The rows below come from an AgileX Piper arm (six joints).
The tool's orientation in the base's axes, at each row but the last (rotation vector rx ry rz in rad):
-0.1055 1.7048 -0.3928
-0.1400 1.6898 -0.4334
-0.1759 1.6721 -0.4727
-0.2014 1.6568 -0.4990
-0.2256 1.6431 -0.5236
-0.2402 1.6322 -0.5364
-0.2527 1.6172 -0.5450
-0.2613 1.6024 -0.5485
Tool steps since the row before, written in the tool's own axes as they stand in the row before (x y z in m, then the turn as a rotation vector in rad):
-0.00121 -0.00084 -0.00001 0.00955 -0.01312 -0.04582
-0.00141 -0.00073 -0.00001 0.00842 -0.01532 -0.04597
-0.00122 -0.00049 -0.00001 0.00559 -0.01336 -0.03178
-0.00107 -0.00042 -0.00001 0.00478 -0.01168 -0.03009
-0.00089 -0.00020 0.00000 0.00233 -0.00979 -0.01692
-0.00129 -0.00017 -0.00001 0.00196 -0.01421 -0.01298
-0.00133 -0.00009 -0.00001 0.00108 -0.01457 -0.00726
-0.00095 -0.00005 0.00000 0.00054 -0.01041 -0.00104
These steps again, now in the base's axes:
0.00008 -0.00043 0.00141 -0.04824 -0.00597 0.00074
0.00012 -0.00020 0.00157 -0.04852 -0.00758 0.00260
0.00011 0.00002 0.00131 -0.03393 -0.00765 0.00312
0.00009 0.00007 0.00114 -0.03190 -0.00617 0.00300
0.00010 0.00022 0.00088 -0.01838 -0.00613 0.00348
0.00015 0.00044 0.00121 -0.01515 -0.01059 0.00570
0.00015 0.00055 0.00121 -0.00949 -0.01161 0.00642
0.00010 0.00041 0.00085 -0.00269 -0.00898 0.00469

